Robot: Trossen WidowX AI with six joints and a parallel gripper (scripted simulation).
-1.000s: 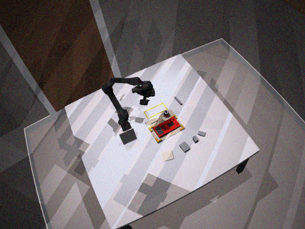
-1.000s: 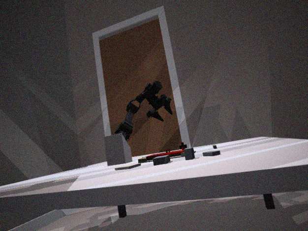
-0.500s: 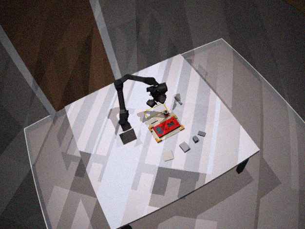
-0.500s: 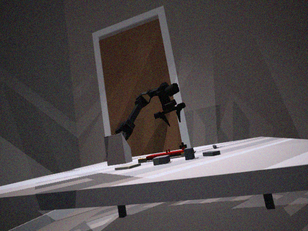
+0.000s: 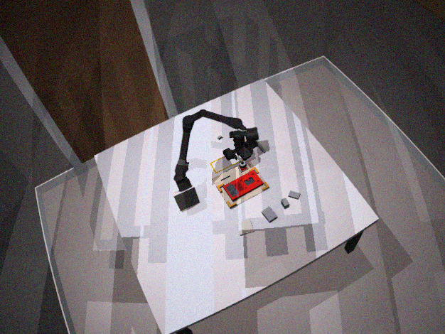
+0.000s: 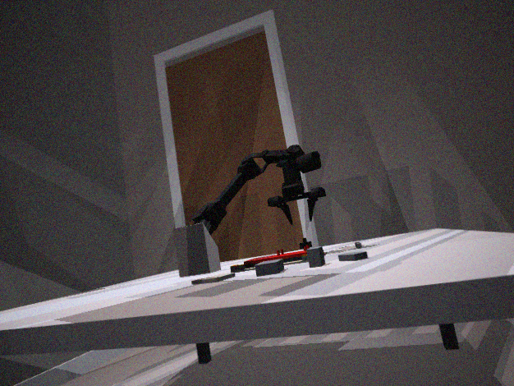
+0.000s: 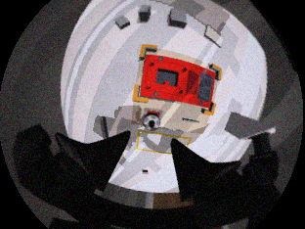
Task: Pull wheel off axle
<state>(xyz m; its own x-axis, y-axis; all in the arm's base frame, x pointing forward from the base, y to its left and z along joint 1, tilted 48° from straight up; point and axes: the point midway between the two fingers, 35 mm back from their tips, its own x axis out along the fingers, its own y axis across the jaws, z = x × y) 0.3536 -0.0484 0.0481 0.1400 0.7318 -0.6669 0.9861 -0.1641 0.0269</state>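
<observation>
Right now the dark wheel is 70 mm below my gripper tip. The rest, counted from my gripper tip: white card 200 mm behind, 320 mm to the right, 110 mm below; grey bar 170 mm ahead, 70 mm to the left, 100 mm below; upright axle 10 mm to the left, 80 mm below.
</observation>
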